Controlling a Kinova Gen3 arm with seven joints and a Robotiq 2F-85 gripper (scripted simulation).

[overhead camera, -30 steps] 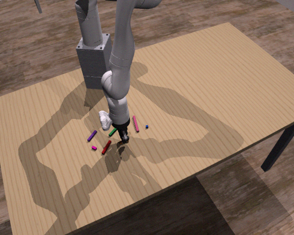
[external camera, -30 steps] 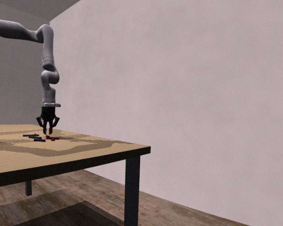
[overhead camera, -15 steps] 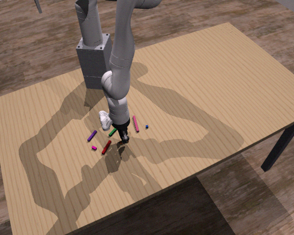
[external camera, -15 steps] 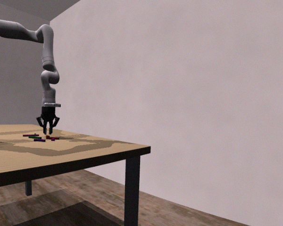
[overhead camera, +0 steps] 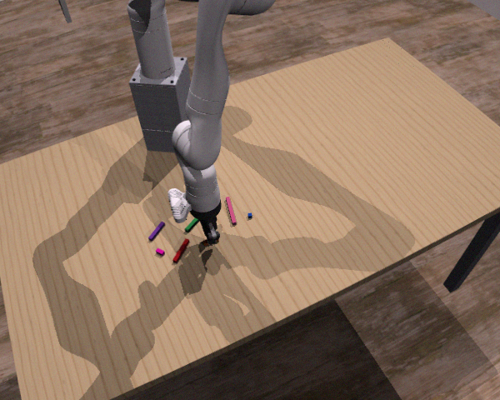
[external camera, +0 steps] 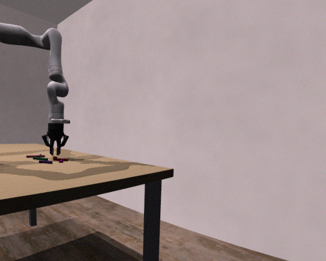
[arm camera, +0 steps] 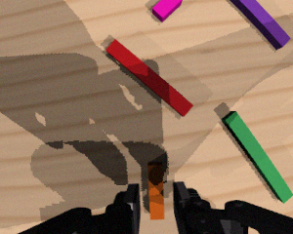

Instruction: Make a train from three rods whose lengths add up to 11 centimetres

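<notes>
Now: hand 30 mm above the orange rod. From my hand the other things lie so: red rod 20 mm behind, 80 mm to the right, 30 mm below; then pink rod 50 mm behind, 100 mm to the left, 30 mm below; then green rod 80 mm behind, 10 mm to the left, 30 mm below.
</notes>
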